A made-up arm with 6 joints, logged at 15 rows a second.
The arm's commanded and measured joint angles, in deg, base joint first. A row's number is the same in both.
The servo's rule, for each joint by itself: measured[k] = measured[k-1] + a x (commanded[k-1-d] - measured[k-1]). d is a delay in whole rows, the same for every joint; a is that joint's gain. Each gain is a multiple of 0.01, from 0.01 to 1. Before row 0 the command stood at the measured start. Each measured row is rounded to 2 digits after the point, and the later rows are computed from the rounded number. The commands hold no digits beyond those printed.
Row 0, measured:
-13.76, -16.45, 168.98, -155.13, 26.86, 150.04
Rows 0 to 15, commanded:
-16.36, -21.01, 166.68, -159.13, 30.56, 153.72
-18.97, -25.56, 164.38, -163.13, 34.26, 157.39
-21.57, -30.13, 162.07, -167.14, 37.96, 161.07
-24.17, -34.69, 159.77, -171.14, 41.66, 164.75
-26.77, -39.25, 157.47, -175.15, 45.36, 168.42
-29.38, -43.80, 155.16, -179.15, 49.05, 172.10
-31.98, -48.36, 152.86, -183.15, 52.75, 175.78
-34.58, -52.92, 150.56, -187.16, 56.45, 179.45
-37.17, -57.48, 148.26, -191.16, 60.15, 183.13
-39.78, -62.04, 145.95, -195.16, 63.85, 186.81
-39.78, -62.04, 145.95, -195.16, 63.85, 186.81
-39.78, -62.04, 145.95, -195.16, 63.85, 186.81
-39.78, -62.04, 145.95, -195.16, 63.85, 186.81
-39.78, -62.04, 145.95, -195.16, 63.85, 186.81
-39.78, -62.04, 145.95, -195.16, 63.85, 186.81
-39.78, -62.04, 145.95, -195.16, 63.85, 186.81
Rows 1 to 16, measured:
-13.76, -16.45, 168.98, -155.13, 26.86, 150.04
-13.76, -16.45, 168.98, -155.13, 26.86, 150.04
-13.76, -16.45, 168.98, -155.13, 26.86, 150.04
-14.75, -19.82, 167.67, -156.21, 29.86, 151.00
-16.35, -24.07, 165.79, -158.08, 33.42, 152.66
-18.33, -28.55, 163.67, -160.53, 37.10, 154.85
-20.55, -33.09, 161.45, -163.39, 40.79, 157.42
-22.91, -37.65, 159.18, -166.57, 44.49, 160.28
-25.37, -42.20, 156.89, -169.97, 48.18, 163.35
-27.88, -46.76, 154.59, -173.53, 51.88, 166.58
-30.43, -51.32, 152.29, -177.21, 55.58, 169.93
-32.99, -55.88, 149.99, -180.98, 59.28, 173.36
-35.57, -60.44, 147.69, -184.81, 62.98, 176.86
-37.17, -61.62, 146.70, -187.60, 63.68, 179.45
-38.16, -61.93, 146.27, -189.64, 63.82, 181.36
-38.78, -62.01, 146.09, -191.13, 63.84, 182.78
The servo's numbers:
d 3
a 0.38 0.74 0.57 0.27 0.81 0.26

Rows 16 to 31, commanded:
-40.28, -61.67, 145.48, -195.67, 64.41, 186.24
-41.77, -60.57, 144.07, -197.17, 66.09, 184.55
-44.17, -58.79, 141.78, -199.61, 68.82, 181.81
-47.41, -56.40, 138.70, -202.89, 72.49, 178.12
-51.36, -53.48, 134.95, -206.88, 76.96, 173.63
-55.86, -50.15, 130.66, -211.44, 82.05, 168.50
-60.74, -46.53, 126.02, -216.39, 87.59, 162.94
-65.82, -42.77, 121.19, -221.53, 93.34, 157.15
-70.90, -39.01, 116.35, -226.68, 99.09, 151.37
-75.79, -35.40, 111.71, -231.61, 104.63, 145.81
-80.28, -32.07, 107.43, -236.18, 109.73, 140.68
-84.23, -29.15, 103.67, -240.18, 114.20, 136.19
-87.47, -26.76, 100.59, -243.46, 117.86, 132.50
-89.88, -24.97, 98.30, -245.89, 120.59, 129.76
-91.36, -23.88, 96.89, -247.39, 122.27, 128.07
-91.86, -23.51, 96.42, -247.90, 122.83, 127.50
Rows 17 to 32, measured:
-39.16, -62.03, 146.01, -192.22, 63.85, 183.83
-39.40, -62.04, 145.98, -193.01, 63.85, 184.60
-39.54, -62.04, 145.96, -193.59, 63.85, 185.17
-39.82, -61.77, 145.69, -194.15, 64.30, 185.45
-40.56, -60.88, 144.77, -194.97, 65.75, 185.22
-41.93, -59.33, 143.07, -196.22, 68.24, 184.33
-44.01, -57.16, 140.58, -198.02, 71.68, 182.72
-46.80, -54.44, 137.37, -200.41, 75.96, 180.36
-50.24, -51.27, 133.55, -203.39, 80.89, 177.28
-54.23, -47.76, 129.26, -206.90, 86.32, 173.55
-58.63, -44.07, 124.66, -210.85, 92.01, 169.29
-63.29, -40.33, 119.92, -215.12, 97.74, 164.63
-68.04, -36.68, 115.24, -219.57, 103.32, 159.74
-72.69, -33.27, 110.79, -224.05, 108.51, 154.78
-77.08, -30.22, 106.73, -228.41, 113.12, 149.95
-81.03, -27.66, 103.23, -232.47, 116.96, 145.41

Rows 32 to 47, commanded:
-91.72, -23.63, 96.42, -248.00, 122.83, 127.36
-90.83, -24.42, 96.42, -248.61, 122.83, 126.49
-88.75, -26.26, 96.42, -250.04, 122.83, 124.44
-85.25, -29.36, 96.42, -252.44, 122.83, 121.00
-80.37, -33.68, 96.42, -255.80, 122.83, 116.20
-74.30, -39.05, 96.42, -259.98, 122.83, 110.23
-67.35, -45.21, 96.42, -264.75, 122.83, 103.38
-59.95, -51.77, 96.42, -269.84, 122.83, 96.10
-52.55, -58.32, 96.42, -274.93, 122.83, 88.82
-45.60, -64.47, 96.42, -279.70, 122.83, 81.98
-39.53, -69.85, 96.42, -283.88, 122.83, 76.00
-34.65, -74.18, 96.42, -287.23, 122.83, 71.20
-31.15, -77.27, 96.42, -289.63, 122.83, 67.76
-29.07, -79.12, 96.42, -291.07, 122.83, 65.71
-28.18, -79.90, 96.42, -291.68, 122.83, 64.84
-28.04, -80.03, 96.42, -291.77, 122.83, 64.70
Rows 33 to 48, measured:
-84.39, -25.67, 100.42, -236.09, 119.90, 141.34
-87.04, -24.35, 98.41, -239.14, 121.82, 137.89
-88.87, -23.73, 97.28, -241.51, 122.64, 135.19
-89.95, -23.66, 96.79, -243.26, 122.79, 133.15
-90.28, -24.22, 96.58, -244.70, 122.82, 131.42
-89.70, -25.73, 96.49, -246.14, 122.83, 129.61
-88.01, -28.42, 96.45, -247.84, 122.83, 127.37
-85.11, -32.31, 96.43, -249.99, 122.83, 124.47
-81.00, -37.30, 96.42, -252.69, 122.83, 120.77
-75.81, -43.15, 96.42, -255.95, 122.83, 116.25
-69.78, -49.53, 96.42, -259.70, 122.83, 111.01
-63.23, -56.03, 96.42, -263.81, 122.83, 105.24
-56.53, -62.28, 96.42, -268.10, 122.83, 99.19
-50.07, -67.88, 96.42, -272.36, 122.83, 93.16
-44.21, -72.54, 96.42, -276.37, 122.83, 87.45
-39.25, -76.04, 96.42, -279.95, 122.83, 82.33

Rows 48 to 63, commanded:
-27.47, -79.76, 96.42, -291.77, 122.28, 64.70
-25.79, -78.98, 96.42, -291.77, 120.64, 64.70
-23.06, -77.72, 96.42, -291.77, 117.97, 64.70
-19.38, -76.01, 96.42, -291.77, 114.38, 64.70
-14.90, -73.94, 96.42, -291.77, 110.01, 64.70
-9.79, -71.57, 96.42, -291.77, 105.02, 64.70
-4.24, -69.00, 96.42, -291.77, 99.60, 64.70
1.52, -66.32, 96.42, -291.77, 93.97, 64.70
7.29, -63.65, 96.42, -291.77, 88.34, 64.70
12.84, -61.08, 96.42, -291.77, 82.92, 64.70
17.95, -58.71, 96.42, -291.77, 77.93, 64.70
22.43, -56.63, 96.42, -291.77, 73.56, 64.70
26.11, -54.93, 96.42, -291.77, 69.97, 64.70
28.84, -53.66, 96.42, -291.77, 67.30, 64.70
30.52, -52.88, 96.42, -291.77, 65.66, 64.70
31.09, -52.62, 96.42, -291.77, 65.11, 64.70
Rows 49 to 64, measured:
-35.38, -78.32, 96.42, -282.95, 122.83, 78.01
-32.64, -79.49, 96.42, -285.31, 122.83, 74.59
-30.89, -79.89, 96.42, -287.05, 122.83, 72.02
-29.59, -79.79, 96.42, -288.32, 122.38, 70.12
-28.15, -79.19, 96.42, -289.25, 120.97, 68.71
-26.22, -78.10, 96.42, -289.93, 118.54, 67.67
-23.62, -76.55, 96.42, -290.43, 115.17, 66.90
-20.31, -74.62, 96.42, -290.79, 110.99, 66.33
-16.31, -72.36, 96.42, -291.05, 106.15, 65.91
-11.72, -69.87, 96.42, -291.24, 100.84, 65.60
-6.69, -67.24, 96.42, -291.38, 95.28, 65.37
-1.38, -64.58, 96.42, -291.49, 89.66, 65.20
4.02, -61.99, 96.42, -291.57, 84.20, 65.07
9.31, -59.56, 96.42, -291.62, 79.12, 64.97
14.30, -57.39, 96.42, -291.66, 74.62, 64.90
18.79, -55.57, 96.42, -291.69, 70.85, 64.85

